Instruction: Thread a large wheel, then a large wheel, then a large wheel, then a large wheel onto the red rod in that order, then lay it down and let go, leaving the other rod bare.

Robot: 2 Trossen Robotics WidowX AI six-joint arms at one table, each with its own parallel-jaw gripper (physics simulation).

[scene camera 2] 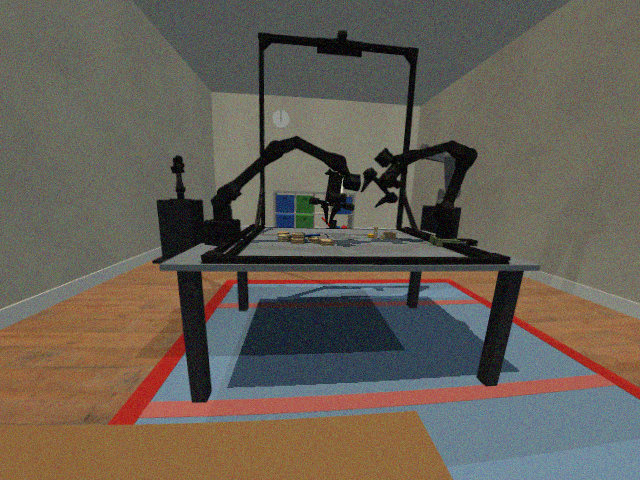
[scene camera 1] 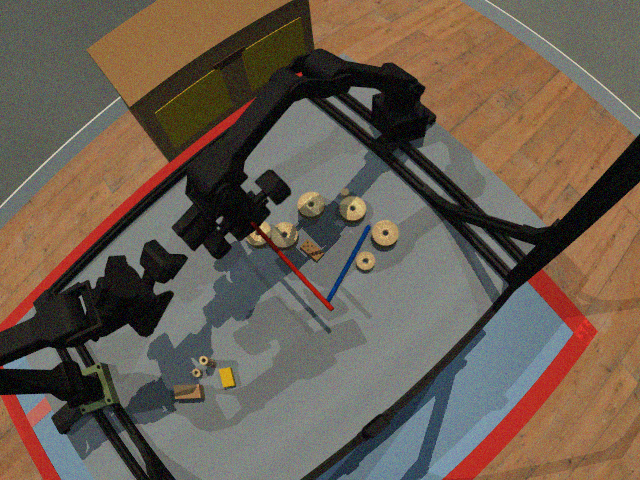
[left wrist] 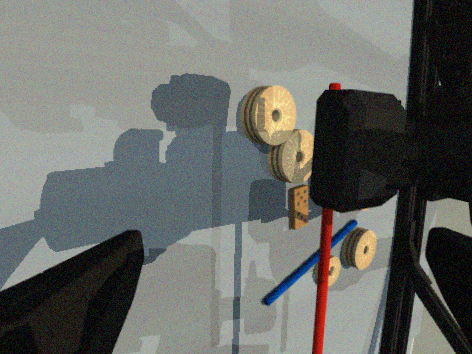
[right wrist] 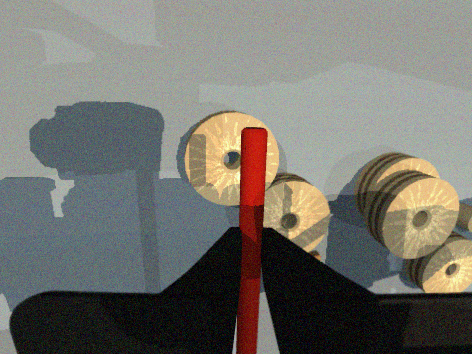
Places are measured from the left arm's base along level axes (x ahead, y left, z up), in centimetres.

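Where they show: left gripper, fingertip midpoint: (scene camera 2: pixel 368 199) (scene camera 1: pixel 178 275) (left wrist: pixel 284 243); right gripper, fingertip midpoint: (scene camera 2: pixel 327 224) (scene camera 1: pixel 255 226) (right wrist: pixel 250 237); left arm's base at its link origin: (scene camera 2: pixel 444 237) (scene camera 1: pixel 90 388); right arm's base at its link origin: (scene camera 2: pixel 222 220) (scene camera 1: pixel 400 104).
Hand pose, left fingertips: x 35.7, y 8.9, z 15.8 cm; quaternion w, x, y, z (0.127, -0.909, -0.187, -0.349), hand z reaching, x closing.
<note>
Each offset is from my left fingertips to the top centre of the thing.
My right gripper (scene camera 1: pixel 245 220) (scene camera 2: pixel 332 223) (right wrist: pixel 250 237) is shut on the red rod @(dx +18.7, dy -1.5, dz -9.9 cm) (scene camera 1: pixel 293 267) (left wrist: pixel 324 280) (right wrist: pixel 254 165) near one end, holding it above the table. No wheel shows on its visible length. My left gripper (scene camera 1: pixel 178 276) (scene camera 2: pixel 370 196) (left wrist: pixel 284 243) is open and empty, left of the right gripper in scene camera 1. Large pale wheels lie flat: one @(dx +28.5, dy +8.9, dz -15.1 cm) (scene camera 1: pixel 311 195), one @(dx +36.3, dy +5.1, dz -17.1 cm) (scene camera 1: pixel 352 218), one @(dx +40.0, dy -2.9, dz -17.1 cm) (scene camera 1: pixel 385 223), one @(dx +20.8, dy +6.0, dz -17.1 cm) (scene camera 1: pixel 284 243) and one @(dx +15.9, dy +8.9, dz -17.1 cm) (scene camera 1: pixel 254 240) partly behind the red rod. A smaller wheel @(dx +33.6, dy -6.4, dz -17.9 cm) (scene camera 1: pixel 364 268) lies near the bare blue rod @(dx +30.5, dy -5.0, dz -18.3 cm) (scene camera 1: pixel 349 262) (left wrist: pixel 292 281).
A domino @(dx +24.8, dy +0.8, dz -18.4 cm) (scene camera 1: pixel 308 246) (left wrist: pixel 300 200) lies between the rods. A small peg @(dx +36.6, dy +9.5, dz -17.4 cm) (scene camera 1: pixel 344 192) stands behind the large wheels. Small wheels @(dx -4.8, dy -12.9, dz -13.2 cm) (scene camera 1: pixel 203 356) @(dx -8.6, dy -13.9, dz -17.4 cm) (scene camera 1: pixel 196 376), a yellow block @(dx -2.7, dy -17.1, dz -17.7 cm) (scene camera 1: pixel 226 377) and an orange wedge @(dx -12.0, dy -17.2, dz -16.2 cm) (scene camera 1: pixel 187 393) are at lower left in scene camera 1. Black frame rails (scene camera 1: pixel 434 193) edge the table.
</note>
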